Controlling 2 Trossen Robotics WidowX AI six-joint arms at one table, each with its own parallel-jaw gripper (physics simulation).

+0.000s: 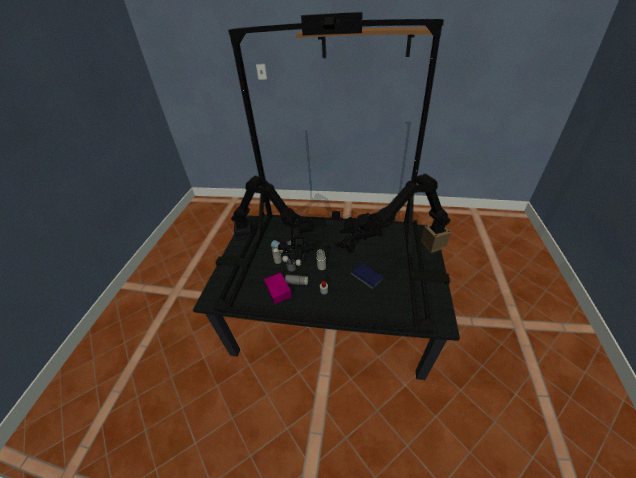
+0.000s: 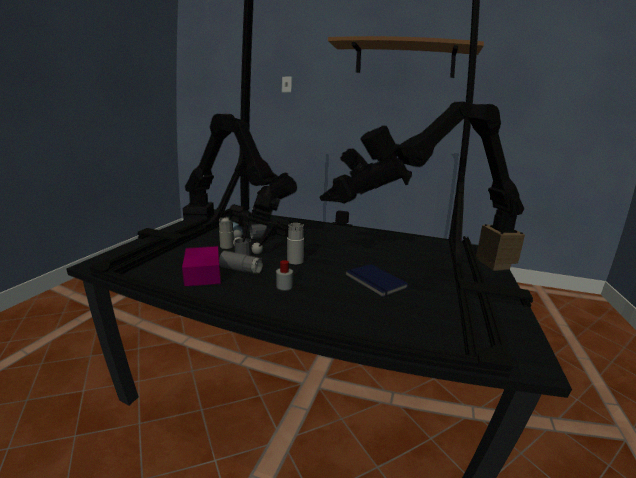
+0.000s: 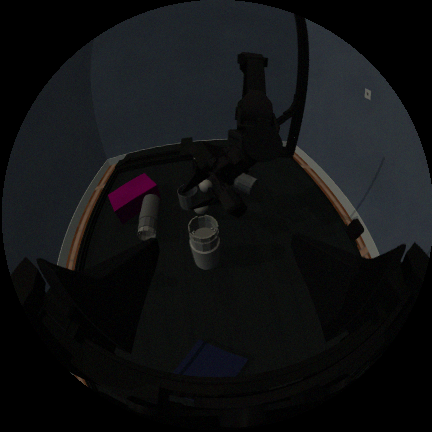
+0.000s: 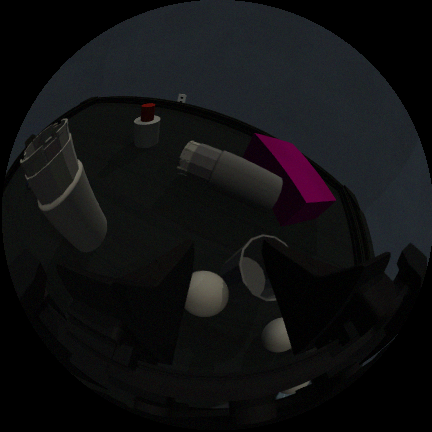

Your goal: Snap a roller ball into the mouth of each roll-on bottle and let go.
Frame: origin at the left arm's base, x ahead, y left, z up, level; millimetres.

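Seen in the pictures: left gripper, fingertip midpoint: (image 1: 337, 238) (image 2: 328, 195) (image 3: 226, 243); right gripper, fingertip midpoint: (image 1: 296, 263) (image 2: 251, 243) (image 3: 185, 199) (image 4: 228, 246); left arm's base, link origin: (image 1: 437, 229) (image 2: 503, 229); right arm's base, link origin: (image 1: 242, 225) (image 2: 198, 205) (image 3: 243, 131).
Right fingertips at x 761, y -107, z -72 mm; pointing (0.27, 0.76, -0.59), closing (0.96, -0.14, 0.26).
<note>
Offsets run from my right fingertips to a thing's top centre.
A white bottle @(dx -124, dy +31, dz +64 mm) (image 1: 321, 260) (image 2: 295, 247) (image 3: 205, 256) (image 4: 80, 215) stands upright, its mouth open. A second bottle @(dx +26, dy +90, dz +4 mm) (image 1: 296, 280) (image 2: 239, 261) (image 3: 148, 212) (image 4: 245, 177) lies on its side beside the magenta box. A third bottle @(dx +83, dy -96, dz +48 mm) (image 1: 277, 256) (image 2: 226, 236) stands at the left with a rounded pale top. One roller ball @(dx -15, dy -27, dz -8 mm) (image 1: 298, 262) (image 2: 257, 248) (image 4: 206, 294) lies near the right gripper's finger; another ball @(dx +44, dy -80, dz -8 mm) (image 4: 276, 335) is partly hidden. My right gripper (image 4: 228, 246) is partly open and empty, low over the balls. My left gripper (image 1: 345, 246) (image 3: 226, 243) is wide open and empty, above the table, right of the upright bottle.
A magenta box @(dx +127, dy +108, dz +7 mm) (image 1: 277, 287) (image 2: 201, 266) (image 3: 133, 195) (image 4: 300, 175), an open grey cup @(dx +27, dy -18, dz +3 mm) (image 2: 242, 247) (image 4: 252, 277), a red-topped white container @(dx -83, dy +186, dz +21 mm) (image 1: 323, 288) (image 2: 284, 278) (image 4: 147, 131) and a blue book @(dx -317, dy +177, dz -31 mm) (image 1: 367, 276) (image 2: 376, 279) (image 3: 212, 361) are on the table. A grey cylinder @(dx -17, dy -172, dz +4 mm) (image 3: 246, 183) lies behind my right gripper.
</note>
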